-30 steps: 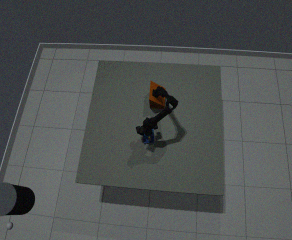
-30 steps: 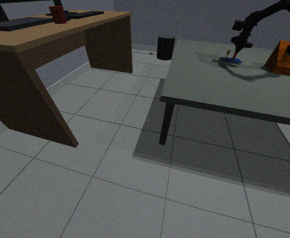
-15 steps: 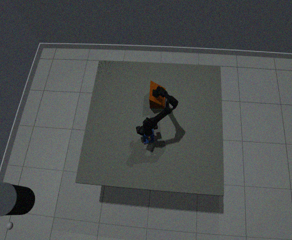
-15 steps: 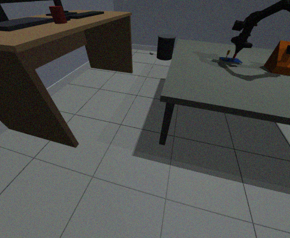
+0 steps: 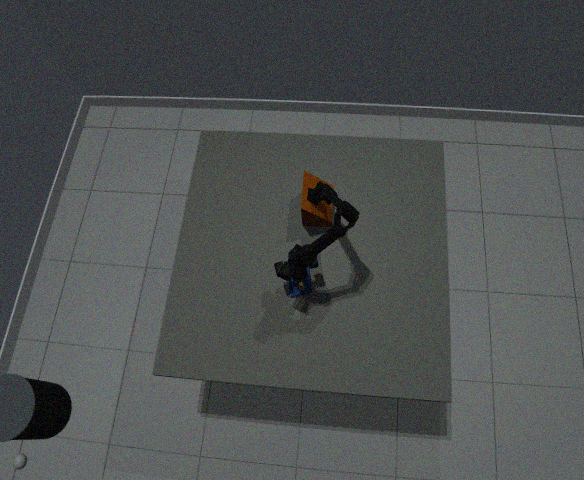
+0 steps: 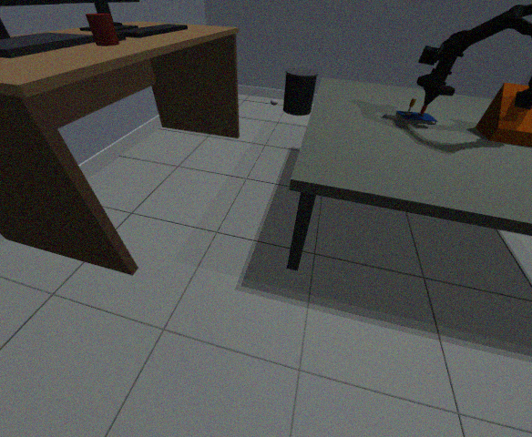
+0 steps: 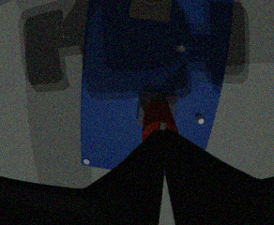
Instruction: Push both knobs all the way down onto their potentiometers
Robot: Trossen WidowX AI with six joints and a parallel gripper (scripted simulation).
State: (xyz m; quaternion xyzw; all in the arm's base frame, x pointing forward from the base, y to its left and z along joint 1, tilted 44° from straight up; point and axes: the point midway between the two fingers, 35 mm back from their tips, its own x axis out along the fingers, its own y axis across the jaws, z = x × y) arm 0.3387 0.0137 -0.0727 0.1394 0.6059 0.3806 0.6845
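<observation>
The red knob is 10 mm below my gripper tip. Also, from my gripper tip: yellow knob: 70 mm ahead, 30 mm to the left, 10 mm above.
</observation>
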